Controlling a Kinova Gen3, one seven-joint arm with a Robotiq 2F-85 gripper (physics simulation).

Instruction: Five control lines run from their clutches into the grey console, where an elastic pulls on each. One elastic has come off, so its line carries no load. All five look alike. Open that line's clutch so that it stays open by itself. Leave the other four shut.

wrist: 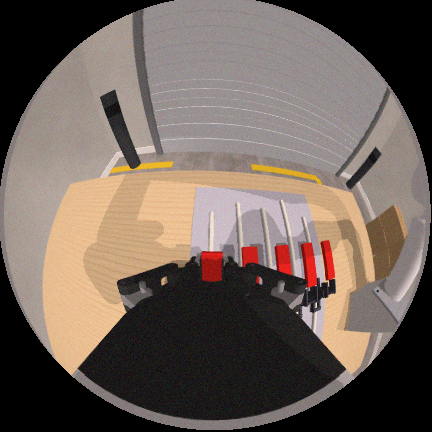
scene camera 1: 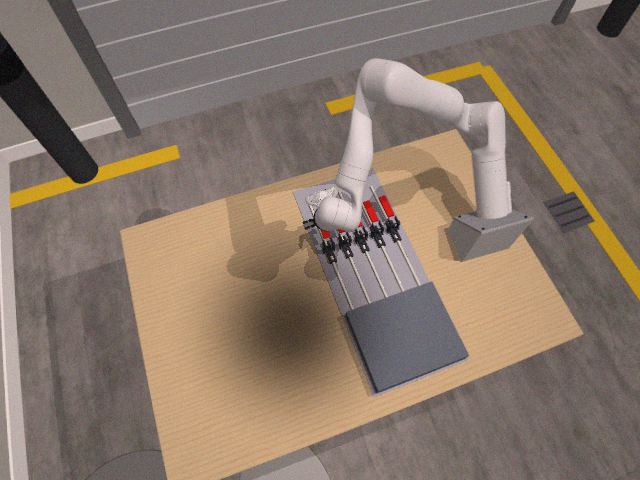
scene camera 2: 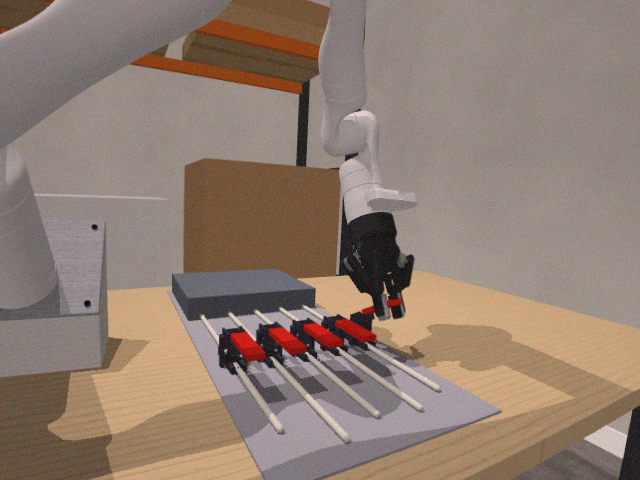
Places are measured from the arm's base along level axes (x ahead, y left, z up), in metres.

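Where they show: gripper, fingertip midpoint: (wrist: 211, 259) (scene camera 2: 392, 319); arm's base, origin of the base link: (scene camera 1: 492, 213) (scene camera 2: 19, 279).
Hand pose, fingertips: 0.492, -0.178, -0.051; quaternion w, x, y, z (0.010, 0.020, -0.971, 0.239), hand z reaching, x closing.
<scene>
Each offset is from my fingertips to the top centre of the thing, as dx, dy, dz. "spot": to the spot under its first point. Level surfaces: height alone.
Five black clutches with red levers stand in a row on pale lines that run into the grey console {-0.115, +0.413, -0.023} (scene camera 1: 408, 338) (scene camera 2: 242, 283). My gripper (scene camera 2: 389, 308) (wrist: 211, 259) is shut on the red lever {+0.000, +0.040, +0.031} (scene camera 2: 394, 302) (wrist: 212, 272) of the end clutch farthest from the arm's base. That lever tilts up in scene camera 2, and its clutch {spot: -0.013, +0.061, -0.019} (scene camera 2: 361, 320) is partly hidden. The other four levers, such as the nearest neighbour {-0.055, +0.038, -0.011} (scene camera 2: 355, 329) (wrist: 250, 255) and the opposite end one {-0.220, +0.036, -0.011} (scene camera 2: 248, 346) (scene camera 1: 386, 206), lie down. The elastics do not show. The arm covers my fingertips in scene camera 1.
The clutches stand on a lavender base plate {spot: +0.006, -0.135, -0.069} (scene camera 1: 305, 197) (scene camera 2: 444, 413) (wrist: 205, 197) on the wooden table {dz -0.071} (scene camera 1: 206, 361). The neighbouring clutch stands close beside my fingers. The arm's base (scene camera 1: 488, 240) stands on the other side of the row. A cardboard box (scene camera 2: 258, 222) is behind.
</scene>
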